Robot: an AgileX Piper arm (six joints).
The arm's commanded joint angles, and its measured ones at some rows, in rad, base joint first. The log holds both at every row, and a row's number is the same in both.
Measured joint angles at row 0:
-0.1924, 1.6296, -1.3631, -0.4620, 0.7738, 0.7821
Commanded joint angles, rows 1 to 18:
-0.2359, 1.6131, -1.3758, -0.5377, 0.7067, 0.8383
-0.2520, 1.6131, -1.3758, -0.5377, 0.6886, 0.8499
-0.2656, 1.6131, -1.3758, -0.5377, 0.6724, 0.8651
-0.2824, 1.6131, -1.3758, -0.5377, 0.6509, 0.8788
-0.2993, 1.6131, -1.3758, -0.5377, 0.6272, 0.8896
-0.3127, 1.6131, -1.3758, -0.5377, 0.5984, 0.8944
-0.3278, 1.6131, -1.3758, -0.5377, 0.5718, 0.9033
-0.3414, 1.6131, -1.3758, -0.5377, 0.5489, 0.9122
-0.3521, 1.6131, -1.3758, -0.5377, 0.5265, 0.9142
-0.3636, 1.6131, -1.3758, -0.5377, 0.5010, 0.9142
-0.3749, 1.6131, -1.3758, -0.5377, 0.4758, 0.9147
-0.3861, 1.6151, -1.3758, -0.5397, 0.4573, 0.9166
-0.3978, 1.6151, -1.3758, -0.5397, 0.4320, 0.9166
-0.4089, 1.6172, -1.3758, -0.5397, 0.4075, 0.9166
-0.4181, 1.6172, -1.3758, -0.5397, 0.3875, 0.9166
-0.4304, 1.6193, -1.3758, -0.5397, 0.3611, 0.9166
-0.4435, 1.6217, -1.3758, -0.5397, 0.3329, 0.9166
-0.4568, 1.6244, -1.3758, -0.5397, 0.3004, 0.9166
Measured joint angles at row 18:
-0.4124, 1.6296, -1.3631, -0.5213, 0.4370, 0.9091
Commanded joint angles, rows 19 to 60:
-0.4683, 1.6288, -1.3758, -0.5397, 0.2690, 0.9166
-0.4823, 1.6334, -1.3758, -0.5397, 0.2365, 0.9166
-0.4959, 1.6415, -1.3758, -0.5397, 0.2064, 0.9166
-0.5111, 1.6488, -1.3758, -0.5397, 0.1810, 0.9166
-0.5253, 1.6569, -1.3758, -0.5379, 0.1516, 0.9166
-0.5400, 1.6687, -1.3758, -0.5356, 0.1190, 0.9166
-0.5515, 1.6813, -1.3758, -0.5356, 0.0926, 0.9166
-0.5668, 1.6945, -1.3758, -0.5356, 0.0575, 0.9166
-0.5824, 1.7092, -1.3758, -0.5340, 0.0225, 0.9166
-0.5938, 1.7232, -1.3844, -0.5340, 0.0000, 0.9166
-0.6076, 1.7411, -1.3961, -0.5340, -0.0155, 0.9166
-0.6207, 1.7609, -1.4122, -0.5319, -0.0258, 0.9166
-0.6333, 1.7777, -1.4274, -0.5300, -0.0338, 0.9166
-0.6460, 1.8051, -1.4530, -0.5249, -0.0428, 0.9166
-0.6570, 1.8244, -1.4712, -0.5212, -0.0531, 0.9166
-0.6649, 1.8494, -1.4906, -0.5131, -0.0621, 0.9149
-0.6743, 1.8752, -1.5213, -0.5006, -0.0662, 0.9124
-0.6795, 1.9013, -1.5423, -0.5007, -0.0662, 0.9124
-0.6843, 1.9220, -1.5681, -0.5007, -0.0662, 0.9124
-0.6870, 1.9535, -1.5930, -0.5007, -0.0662, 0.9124
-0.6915, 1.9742, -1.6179, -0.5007, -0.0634, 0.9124
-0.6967, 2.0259, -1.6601, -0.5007, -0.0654, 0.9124
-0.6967, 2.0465, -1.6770, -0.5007, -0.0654, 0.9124
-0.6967, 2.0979, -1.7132, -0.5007, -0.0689, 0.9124
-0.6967, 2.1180, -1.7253, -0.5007, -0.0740, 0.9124
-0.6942, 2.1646, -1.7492, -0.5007, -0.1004, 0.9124
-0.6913, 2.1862, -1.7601, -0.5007, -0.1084, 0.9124
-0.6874, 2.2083, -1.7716, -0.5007, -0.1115, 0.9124
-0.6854, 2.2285, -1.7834, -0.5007, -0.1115, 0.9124
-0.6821, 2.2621, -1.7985, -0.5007, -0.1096, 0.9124
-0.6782, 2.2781, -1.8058, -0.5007, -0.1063, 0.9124
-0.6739, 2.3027, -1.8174, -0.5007, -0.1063, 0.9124
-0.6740, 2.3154, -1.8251, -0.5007, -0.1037, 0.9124
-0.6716, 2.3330, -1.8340, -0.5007, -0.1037, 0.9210
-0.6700, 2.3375, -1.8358, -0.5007, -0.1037, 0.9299
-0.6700, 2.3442, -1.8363, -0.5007, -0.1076, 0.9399
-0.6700, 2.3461, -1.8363, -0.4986, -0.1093, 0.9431
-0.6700, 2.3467, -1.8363, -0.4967, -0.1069, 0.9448
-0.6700, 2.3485, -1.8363, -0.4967, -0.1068, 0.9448
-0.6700, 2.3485, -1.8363, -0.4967, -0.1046, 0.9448
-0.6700, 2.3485, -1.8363, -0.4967, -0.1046, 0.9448
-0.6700, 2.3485, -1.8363, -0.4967, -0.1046, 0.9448
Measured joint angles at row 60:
-0.6737, 2.3563, -1.8218, -0.5046, -0.0625, 0.9368
